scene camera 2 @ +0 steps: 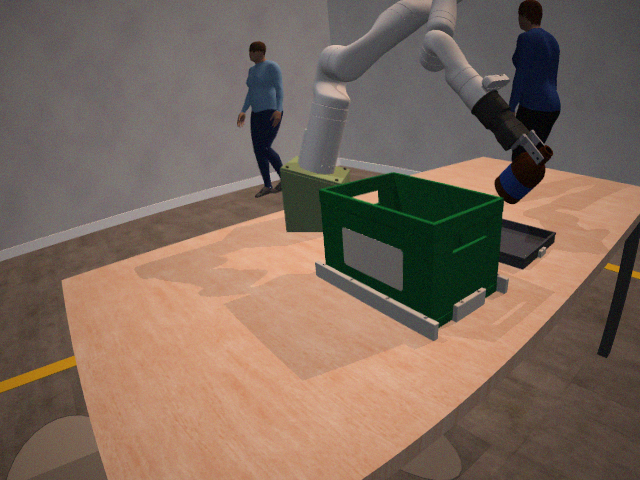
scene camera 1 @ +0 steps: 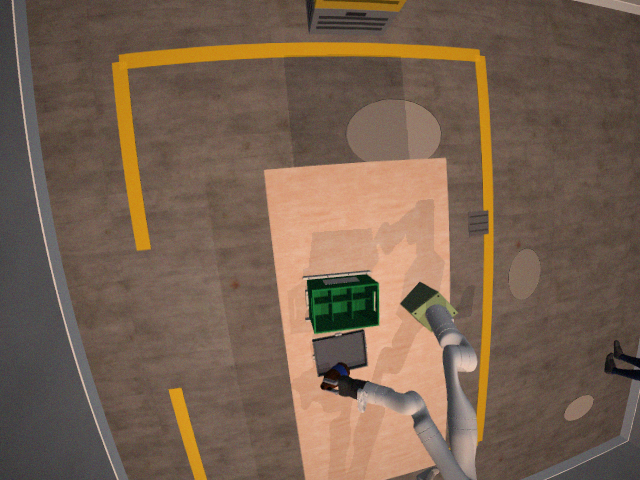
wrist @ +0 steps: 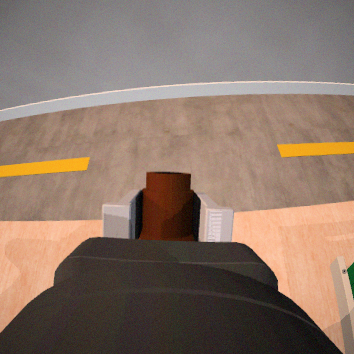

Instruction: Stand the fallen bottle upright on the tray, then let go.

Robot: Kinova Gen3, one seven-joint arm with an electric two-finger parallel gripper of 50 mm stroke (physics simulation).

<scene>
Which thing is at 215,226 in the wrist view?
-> My gripper.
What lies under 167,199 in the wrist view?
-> A brown bottle.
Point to a brown bottle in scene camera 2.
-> At 523,174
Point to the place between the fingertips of my gripper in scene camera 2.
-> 544,159
</scene>
